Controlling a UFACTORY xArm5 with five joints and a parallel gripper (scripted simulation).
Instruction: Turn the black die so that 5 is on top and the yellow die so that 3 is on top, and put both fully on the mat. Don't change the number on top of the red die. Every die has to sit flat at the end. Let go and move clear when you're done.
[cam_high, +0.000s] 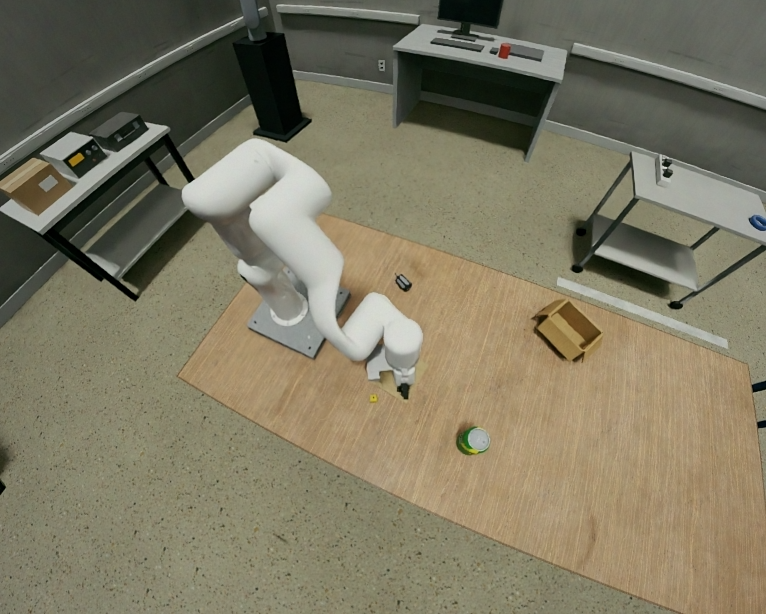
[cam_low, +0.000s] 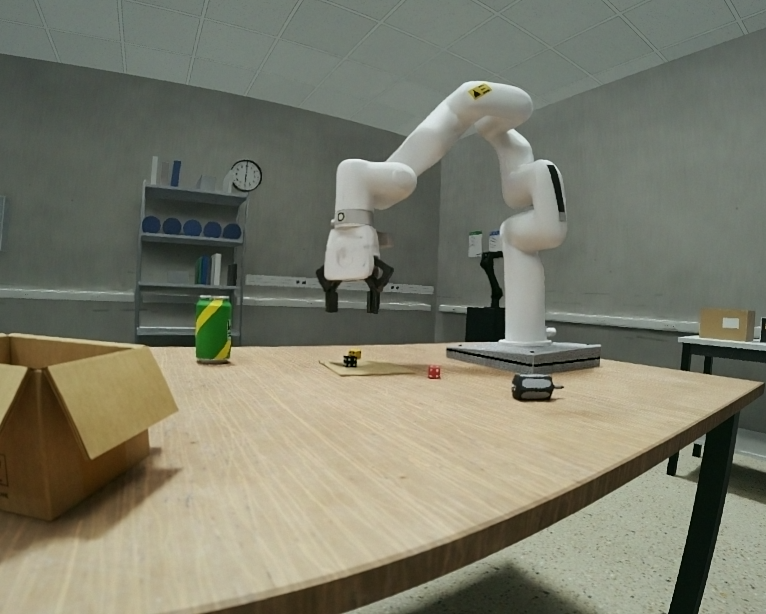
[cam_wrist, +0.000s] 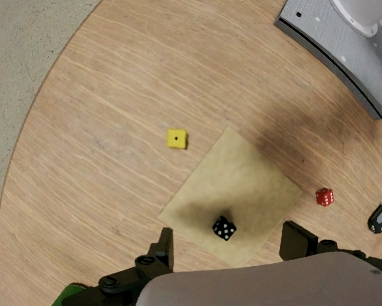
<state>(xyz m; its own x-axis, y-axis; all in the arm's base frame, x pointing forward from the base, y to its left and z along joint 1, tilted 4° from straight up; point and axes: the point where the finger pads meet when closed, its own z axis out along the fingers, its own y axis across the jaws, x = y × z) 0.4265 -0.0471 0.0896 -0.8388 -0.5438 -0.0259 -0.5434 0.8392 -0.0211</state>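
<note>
Right now the yellow die is 100 mm below my hand, 80 mm to the right of it and 50 mm behind it. From my hand the other things lie so: black die (100 mm below, 30 mm to the left, 10 mm ahead); tan mat (110 mm below, 30 mm to the left, 20 mm behind); red die (140 mm to the left, 100 mm below, 90 mm behind).
</note>
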